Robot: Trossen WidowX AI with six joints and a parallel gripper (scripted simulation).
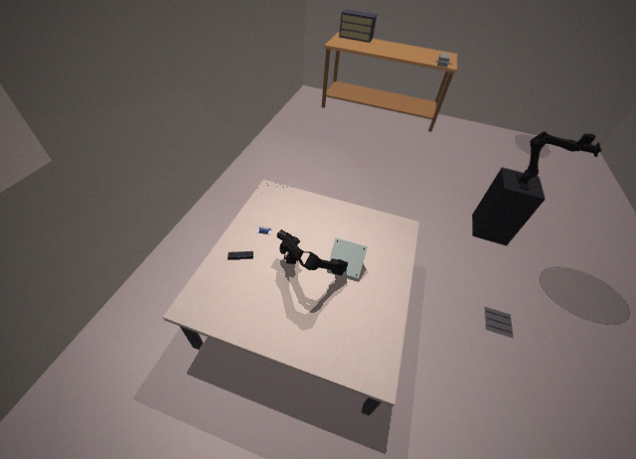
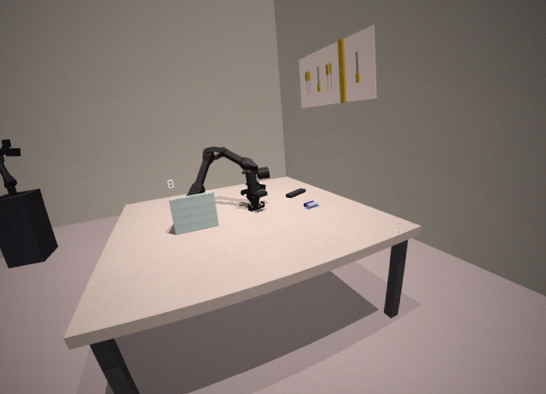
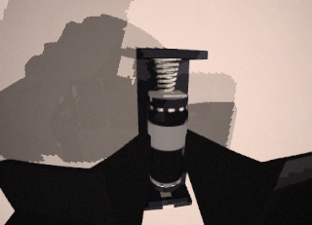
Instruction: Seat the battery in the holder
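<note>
My gripper tip is now 1 cm below the battery.
</note>
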